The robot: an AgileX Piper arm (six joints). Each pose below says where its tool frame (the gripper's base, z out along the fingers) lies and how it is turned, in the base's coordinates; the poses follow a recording.
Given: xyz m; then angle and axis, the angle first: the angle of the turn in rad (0 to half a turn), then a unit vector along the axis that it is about.
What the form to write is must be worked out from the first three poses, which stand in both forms.
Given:
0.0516 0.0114 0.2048 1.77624 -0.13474 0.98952 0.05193
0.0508 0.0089 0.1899 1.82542 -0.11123 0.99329 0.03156
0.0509 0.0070 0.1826 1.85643 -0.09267 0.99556 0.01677
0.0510 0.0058 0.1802 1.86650 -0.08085 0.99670 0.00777
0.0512 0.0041 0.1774 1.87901 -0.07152 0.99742 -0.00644
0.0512 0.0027 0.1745 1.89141 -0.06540 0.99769 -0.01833
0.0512 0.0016 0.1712 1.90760 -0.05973 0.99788 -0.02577
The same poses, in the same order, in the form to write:
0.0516 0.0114 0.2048 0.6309 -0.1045 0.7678 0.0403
0.0508 0.0089 0.1899 0.6116 -0.0880 0.7859 0.0250
0.0509 0.0070 0.1826 0.5993 -0.0742 0.7970 0.0134
0.0510 0.0058 0.1802 0.5952 -0.0650 0.8009 0.0062
0.0512 0.0041 0.1774 0.5902 -0.0577 0.8052 -0.0052
0.0512 0.0027 0.1745 0.5852 -0.0530 0.8090 -0.0149
0.0512 0.0016 0.1712 0.5786 -0.0487 0.8139 -0.0210

